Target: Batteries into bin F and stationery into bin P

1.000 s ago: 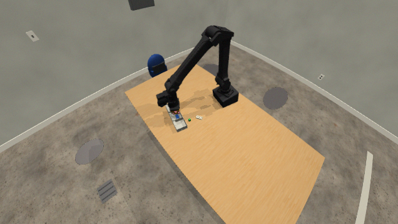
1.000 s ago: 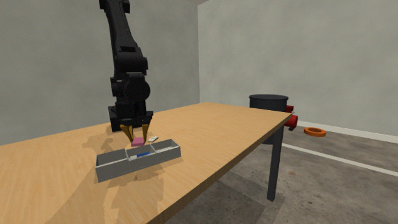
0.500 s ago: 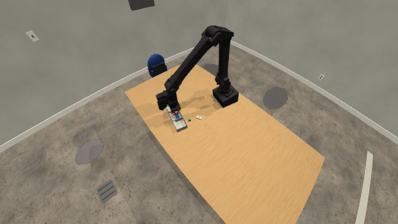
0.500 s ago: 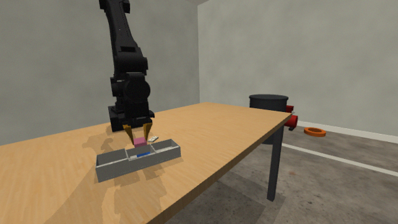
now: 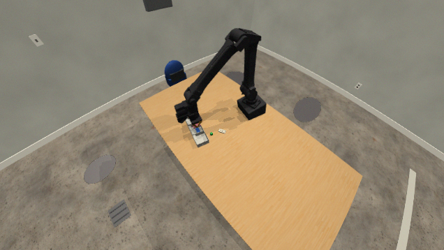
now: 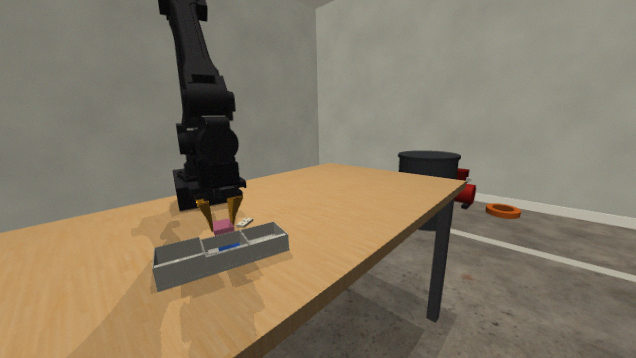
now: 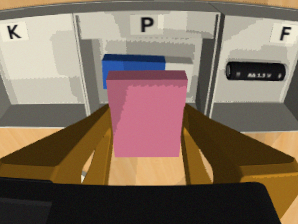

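Now: hand 50 mm above the bin rack and 10 mm short of it. From my hand the other things lie so: blue-and-white eraser 60 mm below, 10 mm to the right; then black battery 80 mm to the right, 60 mm below, 30 mm behind; then pink eraser block right at my hand.
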